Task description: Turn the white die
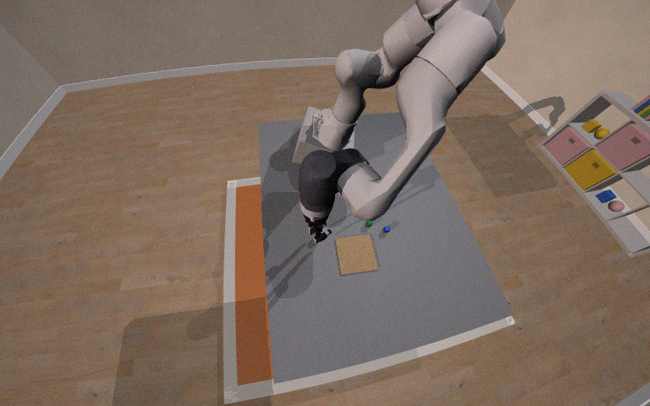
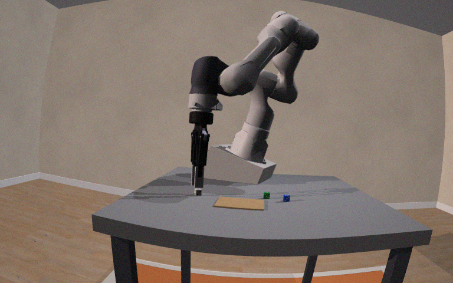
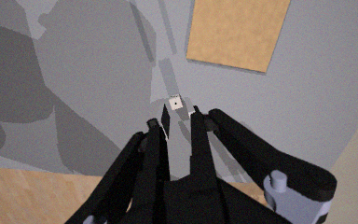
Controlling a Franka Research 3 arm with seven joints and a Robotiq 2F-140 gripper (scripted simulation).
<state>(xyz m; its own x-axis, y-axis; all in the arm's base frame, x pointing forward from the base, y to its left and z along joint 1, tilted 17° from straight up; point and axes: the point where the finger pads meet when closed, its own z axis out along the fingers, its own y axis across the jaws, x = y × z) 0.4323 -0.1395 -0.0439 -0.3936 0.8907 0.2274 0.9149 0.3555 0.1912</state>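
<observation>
My hand is 5 cm above the white die. Also, from my hand: green die: 22 cm to the left, 5 cm below, 3 cm behind; then blue die: 29 cm to the left, 5 cm below, 1 cm ahead; then tan mat: 14 cm to the left, 8 cm ahead, 6 cm below.
</observation>
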